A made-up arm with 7 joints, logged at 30 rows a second.
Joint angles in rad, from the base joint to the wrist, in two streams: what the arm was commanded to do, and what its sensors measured. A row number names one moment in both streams.
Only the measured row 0 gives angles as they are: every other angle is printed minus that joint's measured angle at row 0.
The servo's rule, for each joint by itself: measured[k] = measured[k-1] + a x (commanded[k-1-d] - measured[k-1]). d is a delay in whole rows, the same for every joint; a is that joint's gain. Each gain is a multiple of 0.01, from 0.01 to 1. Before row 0 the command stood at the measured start. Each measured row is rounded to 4 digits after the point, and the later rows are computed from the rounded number. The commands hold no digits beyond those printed.
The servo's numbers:
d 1
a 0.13 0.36 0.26 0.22 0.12 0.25 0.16
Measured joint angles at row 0:
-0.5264 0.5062 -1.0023 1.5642 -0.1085 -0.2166 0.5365
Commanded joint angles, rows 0 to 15:
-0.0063 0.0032 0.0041 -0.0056 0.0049 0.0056 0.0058
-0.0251 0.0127 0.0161 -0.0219 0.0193 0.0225 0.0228
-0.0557 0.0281 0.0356 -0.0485 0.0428 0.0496 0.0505
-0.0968 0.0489 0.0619 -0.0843 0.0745 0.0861 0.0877
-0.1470 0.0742 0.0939 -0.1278 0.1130 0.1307 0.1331
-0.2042 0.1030 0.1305 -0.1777 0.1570 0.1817 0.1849
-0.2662 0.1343 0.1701 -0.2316 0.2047 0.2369 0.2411
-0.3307 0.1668 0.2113 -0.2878 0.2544 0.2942 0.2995
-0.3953 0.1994 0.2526 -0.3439 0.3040 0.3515 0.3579
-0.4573 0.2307 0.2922 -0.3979 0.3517 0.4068 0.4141
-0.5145 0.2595 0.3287 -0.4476 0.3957 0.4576 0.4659
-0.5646 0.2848 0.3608 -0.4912 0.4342 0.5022 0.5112
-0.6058 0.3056 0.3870 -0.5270 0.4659 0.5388 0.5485
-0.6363 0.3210 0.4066 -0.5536 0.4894 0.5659 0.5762
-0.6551 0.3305 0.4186 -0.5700 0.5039 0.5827 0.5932
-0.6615 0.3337 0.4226 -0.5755 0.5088 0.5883 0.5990
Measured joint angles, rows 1 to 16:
0.0000 0.0000 0.0000 0.0000 0.0000 0.0000 0.0000
-0.0008 0.0012 0.0011 -0.0012 0.0006 0.0014 0.0009
-0.0040 0.0053 0.0050 -0.0058 0.0028 0.0067 0.0044
-0.0107 0.0135 0.0130 -0.0152 0.0076 0.0174 0.0118
-0.0219 0.0262 0.0257 -0.0304 0.0156 0.0346 0.0239
-0.0382 0.0435 0.0434 -0.0518 0.0273 0.0586 0.0414
-0.0598 0.0649 0.0660 -0.0795 0.0429 0.0894 0.0644
-0.0866 0.0899 0.0931 -0.1130 0.0623 0.1263 0.0927
-0.1183 0.1176 0.1238 -0.1515 0.0854 0.1683 0.1258
-0.1543 0.1470 0.1573 -0.1938 0.1116 0.2141 0.1629
-0.1937 0.1771 0.1924 -0.2387 0.1404 0.2623 0.2031
-0.2354 0.2068 0.2278 -0.2847 0.1710 0.3111 0.2451
-0.2782 0.2349 0.2624 -0.3301 0.2026 0.3589 0.2877
-0.3208 0.2604 0.2948 -0.3734 0.2342 0.4039 0.3294
-0.3618 0.2822 0.3239 -0.4130 0.2648 0.4444 0.3689
-0.3999 0.2996 0.3485 -0.4475 0.2935 0.4790 0.4048

